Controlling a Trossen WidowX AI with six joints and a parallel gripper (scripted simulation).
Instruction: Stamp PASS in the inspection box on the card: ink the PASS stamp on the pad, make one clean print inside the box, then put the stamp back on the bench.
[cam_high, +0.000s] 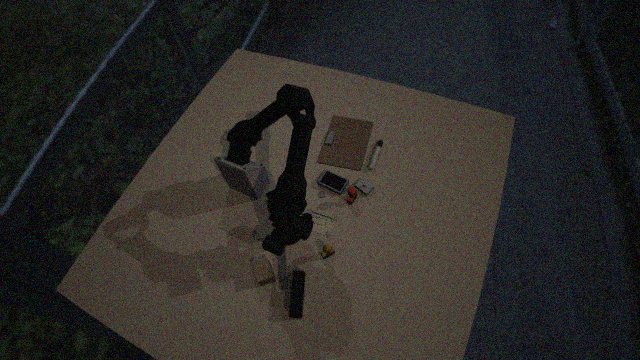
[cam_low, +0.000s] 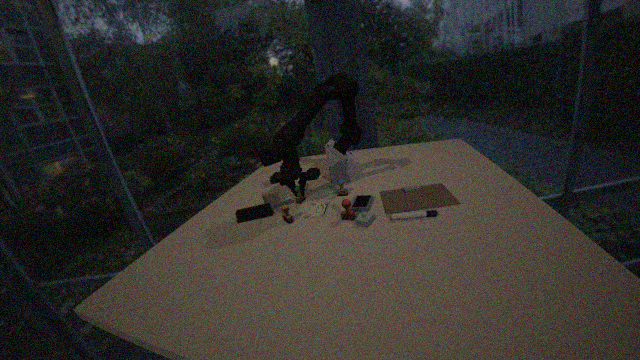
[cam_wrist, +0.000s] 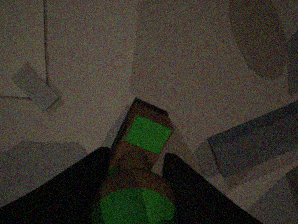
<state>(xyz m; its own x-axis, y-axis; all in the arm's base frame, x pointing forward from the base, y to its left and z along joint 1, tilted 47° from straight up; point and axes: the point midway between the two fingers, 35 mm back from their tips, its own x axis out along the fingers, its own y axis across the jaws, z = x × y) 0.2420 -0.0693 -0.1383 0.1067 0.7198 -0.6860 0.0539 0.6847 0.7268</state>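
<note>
Right now the dark ink pad is 6 cm ahead of my gripper tip, 24 cm to the left of it and 2 cm below it. Also, from my gripper tip: pale card: 7 cm ahead, 8 cm to the left, 3 cm below; grey bar: 2 cm ahead, 10 cm to the right, 2 cm below; green pass stamp: right at my gripper tip.
</note>
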